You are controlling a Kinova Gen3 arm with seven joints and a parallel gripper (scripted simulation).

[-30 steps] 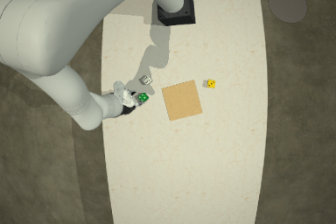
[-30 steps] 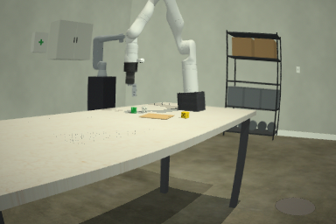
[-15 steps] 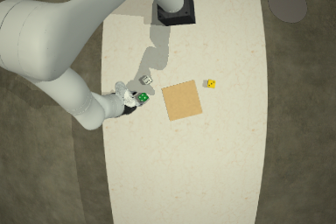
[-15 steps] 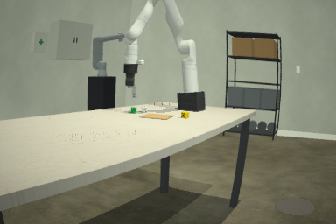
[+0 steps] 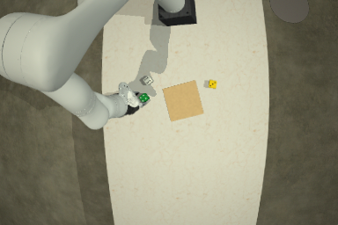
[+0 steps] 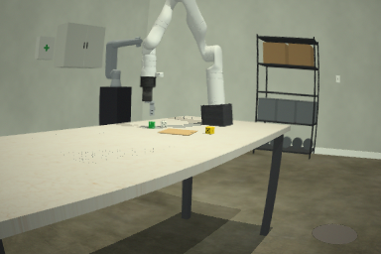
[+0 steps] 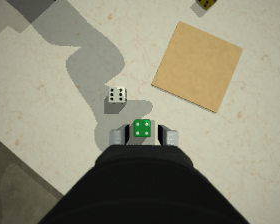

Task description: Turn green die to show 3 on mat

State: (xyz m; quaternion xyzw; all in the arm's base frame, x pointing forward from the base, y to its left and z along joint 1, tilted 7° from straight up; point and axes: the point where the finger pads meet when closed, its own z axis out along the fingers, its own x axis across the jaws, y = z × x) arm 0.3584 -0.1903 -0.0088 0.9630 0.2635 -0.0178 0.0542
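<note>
The green die lies 70 mm below my hand. The rest, counted from my hand: white die 70 mm below, 70 mm behind, 30 mm to the left; then yellow die 290 mm to the left, 70 mm below, 20 mm behind; then tan mat 160 mm to the left, 80 mm below, 30 mm ahead.
</note>
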